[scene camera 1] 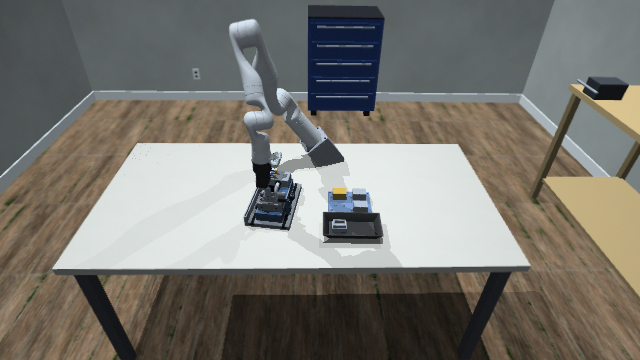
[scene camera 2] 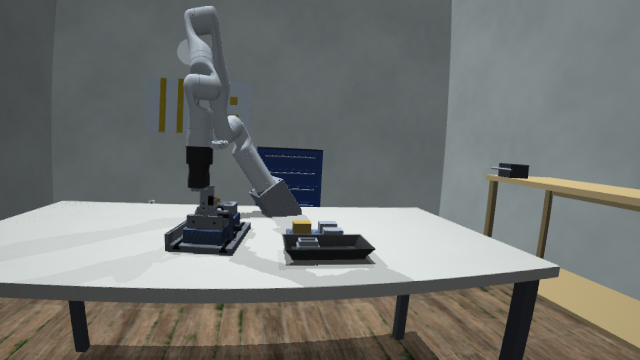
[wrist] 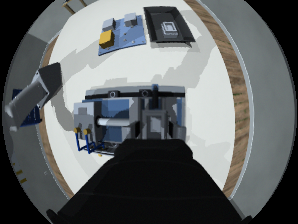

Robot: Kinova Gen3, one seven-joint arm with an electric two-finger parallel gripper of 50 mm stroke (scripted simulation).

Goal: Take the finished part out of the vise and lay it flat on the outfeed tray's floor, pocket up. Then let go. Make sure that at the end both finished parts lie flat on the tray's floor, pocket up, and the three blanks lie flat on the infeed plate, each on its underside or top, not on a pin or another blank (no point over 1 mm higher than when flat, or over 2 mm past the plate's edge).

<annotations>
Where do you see a vise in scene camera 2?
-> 190,235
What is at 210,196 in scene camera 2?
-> My gripper.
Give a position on a vise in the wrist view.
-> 119,108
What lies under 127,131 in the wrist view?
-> My gripper.
</annotations>
